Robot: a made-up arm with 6 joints.
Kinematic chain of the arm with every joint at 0, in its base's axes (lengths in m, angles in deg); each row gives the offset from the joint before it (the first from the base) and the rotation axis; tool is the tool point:
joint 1: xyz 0 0 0.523 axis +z
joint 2: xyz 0 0 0 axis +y
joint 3: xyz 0 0 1.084 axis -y
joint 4: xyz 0 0 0 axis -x
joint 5: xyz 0.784 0 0 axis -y
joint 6: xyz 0 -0.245 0 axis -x
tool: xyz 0 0 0
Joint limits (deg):
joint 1: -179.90..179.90
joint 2: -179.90..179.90
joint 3: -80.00..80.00
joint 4: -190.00..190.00
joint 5: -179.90..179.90
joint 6: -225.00..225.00
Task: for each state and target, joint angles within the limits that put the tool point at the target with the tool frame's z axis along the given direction. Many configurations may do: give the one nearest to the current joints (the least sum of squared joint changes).
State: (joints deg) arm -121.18 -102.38 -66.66 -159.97 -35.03 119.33
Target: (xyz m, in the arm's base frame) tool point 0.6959 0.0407 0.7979 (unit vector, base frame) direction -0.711 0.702 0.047
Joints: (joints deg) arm -156.13 -113.42 -50.52 -184.01 -41.14 71.52
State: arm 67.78 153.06 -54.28 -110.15 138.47 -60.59
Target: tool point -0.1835 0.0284 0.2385 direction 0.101 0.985 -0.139
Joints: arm 36.20 179.80 -65.83 -122.40 129.31 -58.84
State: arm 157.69 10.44 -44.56 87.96 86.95 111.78
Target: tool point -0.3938 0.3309 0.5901 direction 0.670 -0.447 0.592
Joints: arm 136.38 35.83 -79.87 97.53 93.04 79.07
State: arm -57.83 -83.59 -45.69 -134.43 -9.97 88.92
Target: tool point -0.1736 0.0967 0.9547 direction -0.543 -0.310 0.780
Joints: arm -24.08 -69.78 -48.49 -94.09 7.84 63.50
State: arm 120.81 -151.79 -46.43 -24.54 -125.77 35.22
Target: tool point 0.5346 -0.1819 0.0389 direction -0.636 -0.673 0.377
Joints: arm 136.33 -179.79 -45.16 -14.12 -150.47 56.55
